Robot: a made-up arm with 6 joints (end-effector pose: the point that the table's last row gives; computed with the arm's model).
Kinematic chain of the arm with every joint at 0, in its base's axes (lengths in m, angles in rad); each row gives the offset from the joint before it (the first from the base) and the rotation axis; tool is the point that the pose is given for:
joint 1: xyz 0 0 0.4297 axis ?
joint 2: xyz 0 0 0 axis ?
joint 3: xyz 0 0 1.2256 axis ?
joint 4: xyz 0 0 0 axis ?
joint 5: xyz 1.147 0 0 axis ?
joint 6: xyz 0 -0.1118 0 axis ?
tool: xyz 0 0 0
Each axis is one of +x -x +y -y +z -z.
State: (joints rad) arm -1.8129 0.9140 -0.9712 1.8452 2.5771 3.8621
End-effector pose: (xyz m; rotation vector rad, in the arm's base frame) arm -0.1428 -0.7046 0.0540 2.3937 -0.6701 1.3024
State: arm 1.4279 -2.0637 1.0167 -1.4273 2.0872 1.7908
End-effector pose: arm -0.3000 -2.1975 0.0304 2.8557 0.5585 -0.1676
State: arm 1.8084 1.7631 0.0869 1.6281 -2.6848 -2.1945
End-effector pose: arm -0.2871 1.1583 -0.9569 -0.7663 -1.1712 -0.2275
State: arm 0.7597 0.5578 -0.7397 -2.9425 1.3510 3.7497
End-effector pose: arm 0.6039 0.7248 0.3591 -1.4860 2.3720 1.0186
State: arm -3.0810 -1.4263 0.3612 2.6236 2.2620 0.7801
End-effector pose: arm 1.5166 -0.0053 1.7145 -0.9535 2.4027 1.3667
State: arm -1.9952 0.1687 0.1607 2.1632 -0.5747 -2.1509
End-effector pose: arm -0.5004 -1.2591 1.7215 -0.3472 -0.2027 -2.4530
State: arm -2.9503 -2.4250 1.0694 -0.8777 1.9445 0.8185
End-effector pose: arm 1.8626 0.4335 -0.8101 -1.2035 -1.9574 1.9505
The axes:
joint 1: +z
joint 2: +y
joint 3: -y
joint 4: -x
joint 5: -y
joint 6: -x

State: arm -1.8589 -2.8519 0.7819 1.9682 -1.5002 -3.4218
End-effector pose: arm 0.4143 1.2458 -1.3777 0.6432 1.1350 -2.8554
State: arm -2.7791 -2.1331 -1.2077 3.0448 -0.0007 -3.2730
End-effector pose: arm 0.3719 0.0220 0.6991 -1.1625 -0.5010 -2.4052
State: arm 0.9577 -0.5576 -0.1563 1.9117 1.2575 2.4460
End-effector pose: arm 0.1801 0.3210 2.0147 0.8620 1.7876 1.3159
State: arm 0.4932 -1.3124 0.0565 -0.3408 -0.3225 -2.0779
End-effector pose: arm -0.7590 -0.5276 1.8591 2.2370 0.1600 1.5488
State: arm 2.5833 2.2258 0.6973 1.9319 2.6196 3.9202
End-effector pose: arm -0.9751 0.5624 -1.4584 0.8613 -1.7092 0.0583
